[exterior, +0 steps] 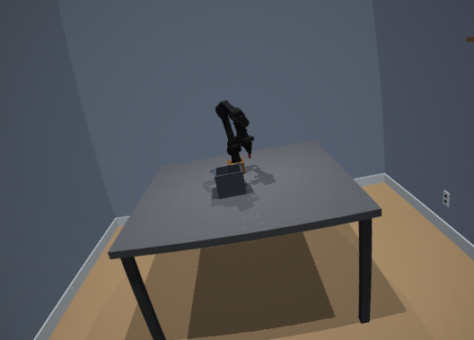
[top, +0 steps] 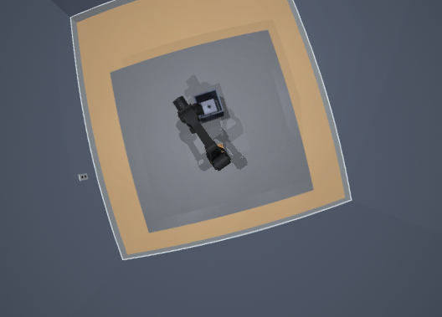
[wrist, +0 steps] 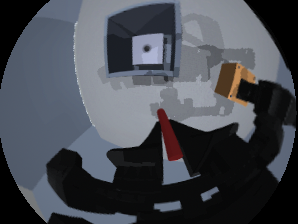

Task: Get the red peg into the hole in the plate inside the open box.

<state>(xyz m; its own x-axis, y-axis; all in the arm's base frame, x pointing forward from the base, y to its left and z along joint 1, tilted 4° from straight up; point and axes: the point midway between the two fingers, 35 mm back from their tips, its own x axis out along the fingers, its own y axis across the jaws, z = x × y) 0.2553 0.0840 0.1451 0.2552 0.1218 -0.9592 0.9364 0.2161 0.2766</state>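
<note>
My gripper tip is 6 cm short of the plate, 15 cm to the left of it and 14 cm above it. The rest, counted from my gripper tip: red peg (2 cm above).
</note>
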